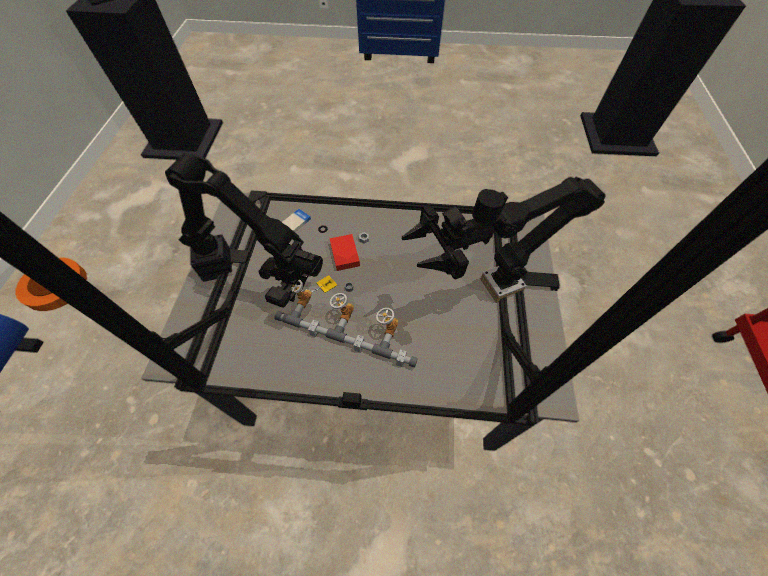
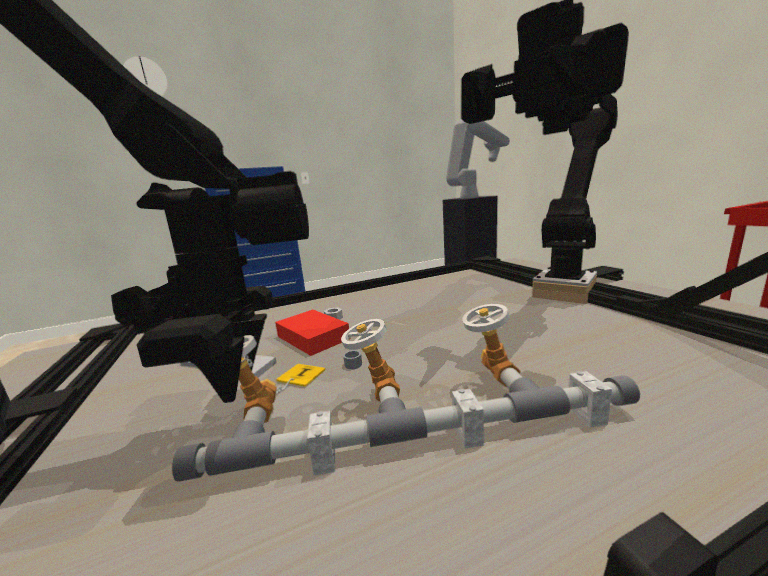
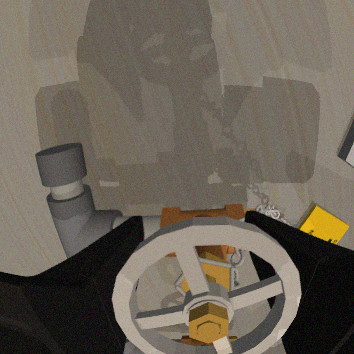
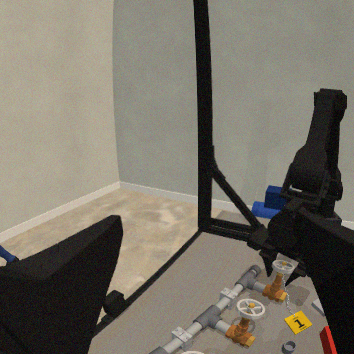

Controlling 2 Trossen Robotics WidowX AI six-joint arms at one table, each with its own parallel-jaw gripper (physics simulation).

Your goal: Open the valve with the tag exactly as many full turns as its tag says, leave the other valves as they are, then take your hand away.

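Frame: origin at the left arm's base, x back, y right, z up, level; metres.
Seen in the pictures: left gripper, fingertip midpoint: (image 1: 296, 295) (image 2: 238, 390) (image 4: 276, 280); right gripper, fingertip midpoint: (image 1: 409, 251) (image 2: 508, 65) (image 4: 211, 224); left arm's base, origin of the base link: (image 1: 206, 248) (image 4: 323, 212); right arm's base, origin of the base link: (image 1: 504, 278) (image 2: 565, 274).
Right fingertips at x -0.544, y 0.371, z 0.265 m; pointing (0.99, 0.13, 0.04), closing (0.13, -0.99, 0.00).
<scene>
Offsets run from my right fingertips to a thing's middle. "spot": to the spot under its first point.
The tagged valve has an orange body {spot: dx +0.279, dy -0.143, dz -0.315 m} (image 1: 303, 297) (image 2: 257, 393) (image 4: 275, 291) and a white handwheel {spot: dx +0.315, dy -0.147, dz -0.269 m} (image 3: 125, 292). Its yellow tag {dx +0.201, dy -0.202, dz -0.360 m} (image 1: 326, 283) (image 2: 300, 374) (image 3: 325, 225) (image 4: 298, 322) lies on the table on a chain and reads 1. My left gripper (image 1: 291, 290) (image 2: 245, 359) (image 3: 194, 223) points down and is shut on this handwheel, one finger on each side of the rim. The middle valve's handwheel {spot: dx +0.178, dy -0.073, dz -0.263 m} (image 1: 338, 300) (image 2: 362, 331) (image 4: 250, 308) and the right valve's handwheel {spot: dx +0.059, dy +0.009, dz -0.261 m} (image 1: 385, 314) (image 2: 485, 316) stand apart from both grippers. My right gripper (image 1: 411, 251) is open and empty, raised at the right.
The three valves rise from one grey pipe (image 2: 443, 418) held by clamps. A red block {dx +0.118, dy -0.305, dz -0.348 m} (image 1: 344, 251) (image 2: 312, 328) lies behind them, near a nut {dx +0.038, dy -0.354, dz -0.354 m} (image 1: 364, 236), a black ring {dx +0.171, dy -0.439, dz -0.362 m} (image 1: 323, 228) and a blue-and-white box {dx +0.267, dy -0.492, dz -0.356 m} (image 1: 300, 216). A small grey ring {dx +0.133, dy -0.167, dz -0.354 m} (image 1: 348, 286) (image 2: 352, 360) lies near the tag.
</scene>
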